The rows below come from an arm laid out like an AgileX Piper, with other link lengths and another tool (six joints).
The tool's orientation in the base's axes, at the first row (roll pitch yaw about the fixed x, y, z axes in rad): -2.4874 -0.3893 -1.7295
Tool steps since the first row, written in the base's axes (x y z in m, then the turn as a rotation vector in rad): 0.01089 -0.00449 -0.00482 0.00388 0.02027 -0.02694; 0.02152 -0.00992 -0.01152 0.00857 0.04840 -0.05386; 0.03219 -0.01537 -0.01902 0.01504 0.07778 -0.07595; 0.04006 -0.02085 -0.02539 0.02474 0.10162 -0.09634; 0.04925 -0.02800 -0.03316 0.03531 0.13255 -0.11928
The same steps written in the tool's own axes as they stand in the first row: 0.00068 -0.00576 0.01133 -0.02931 0.00990 0.01395; 0.00154 -0.01014 0.02427 -0.06591 0.01833 0.02524; 0.00212 -0.01411 0.03782 -0.10208 0.02244 0.03347; 0.00355 -0.01642 0.04901 -0.13302 0.02352 0.04442; 0.00579 -0.01885 0.06261 -0.17153 0.02459 0.05494
